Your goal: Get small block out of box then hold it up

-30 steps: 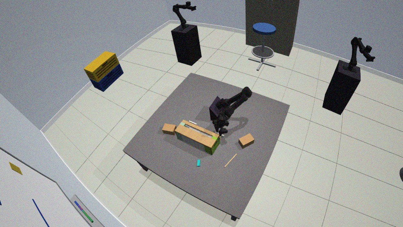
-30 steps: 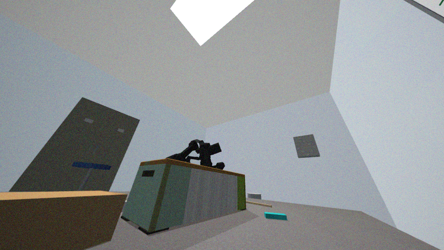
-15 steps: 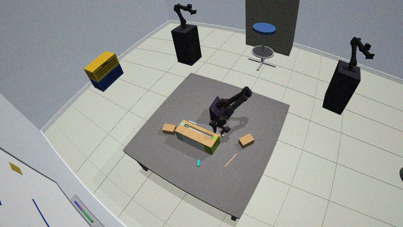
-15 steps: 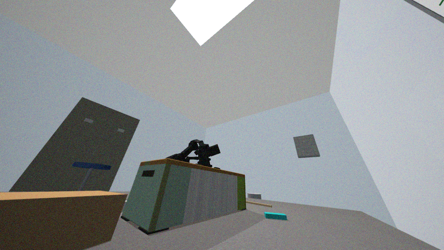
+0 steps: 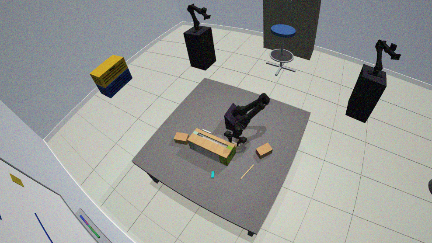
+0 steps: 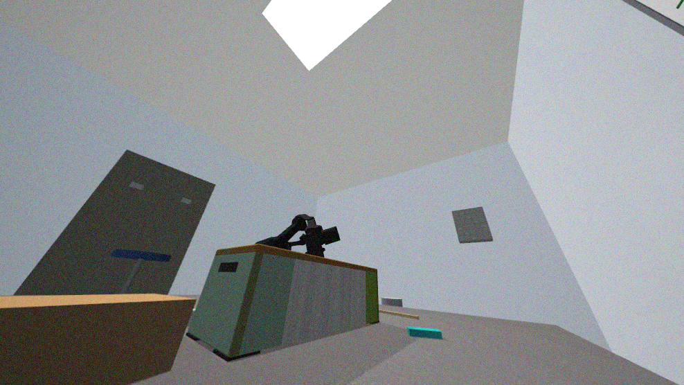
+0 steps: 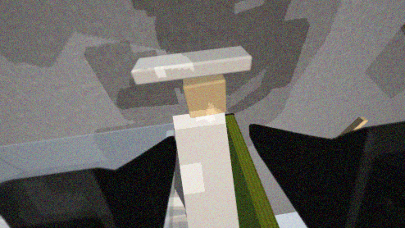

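Now: gripper tip 4 cm above the tan block and 2 cm past it. From my gripper tip the other things lie so: wooden stick 21 cm to the left, 14 cm ahead, 5 cm below; cyan piece 30 cm ahead, 5 cm below, 1 cm to the right.
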